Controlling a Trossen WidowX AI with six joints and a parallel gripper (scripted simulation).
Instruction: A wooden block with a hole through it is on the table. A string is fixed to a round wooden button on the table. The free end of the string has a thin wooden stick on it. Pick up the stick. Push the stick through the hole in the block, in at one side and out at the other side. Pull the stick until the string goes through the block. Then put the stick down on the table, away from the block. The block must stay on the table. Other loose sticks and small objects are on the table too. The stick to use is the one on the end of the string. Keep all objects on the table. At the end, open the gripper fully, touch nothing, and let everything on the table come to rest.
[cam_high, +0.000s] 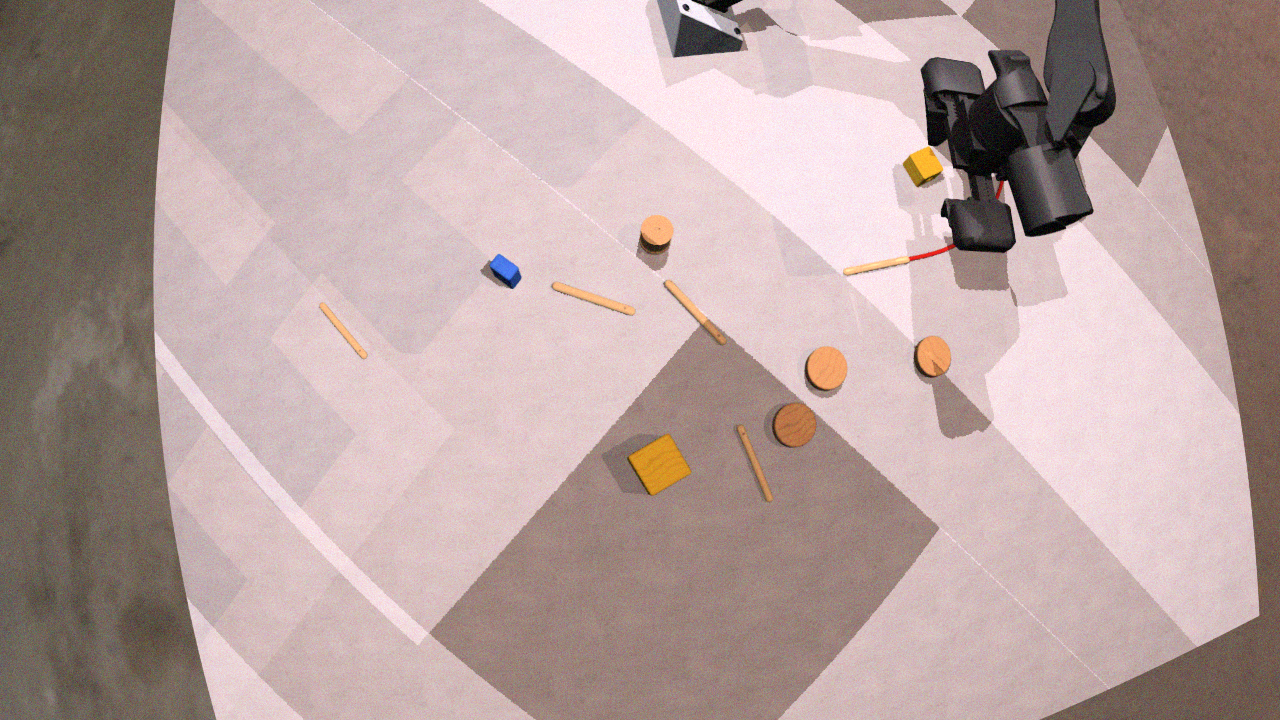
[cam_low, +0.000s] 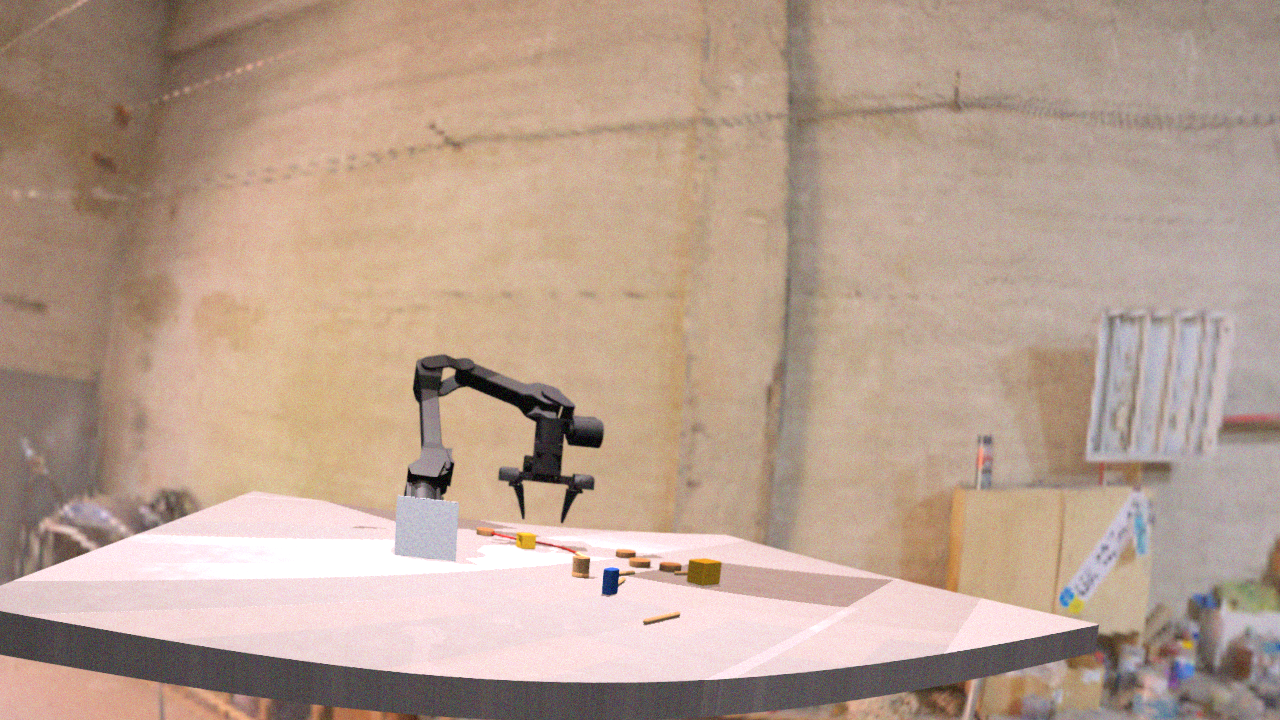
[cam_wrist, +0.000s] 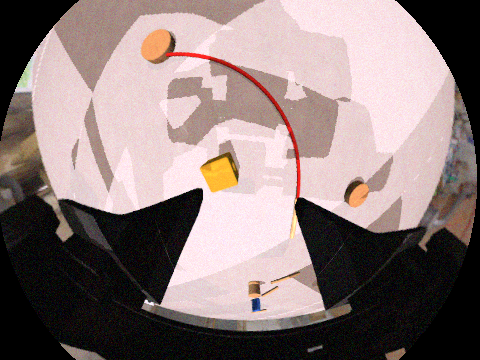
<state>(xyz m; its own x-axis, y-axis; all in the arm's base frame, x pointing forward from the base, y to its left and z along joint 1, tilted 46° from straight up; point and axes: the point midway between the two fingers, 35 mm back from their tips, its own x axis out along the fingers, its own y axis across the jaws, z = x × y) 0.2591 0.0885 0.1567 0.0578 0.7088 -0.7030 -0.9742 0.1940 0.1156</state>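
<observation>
The thin wooden stick is 6 cm to the right of my gripper tip, 6 cm below it and 6 cm ahead of it. Also, from my gripper tip: round wooden button: 17 cm to the left, 8 cm behind, 5 cm below; then blue block: 42 cm to the right, 4 cm below, 1 cm behind; then short wooden cylinder: 28 cm to the right, 4 cm below, 1 cm behind.
</observation>
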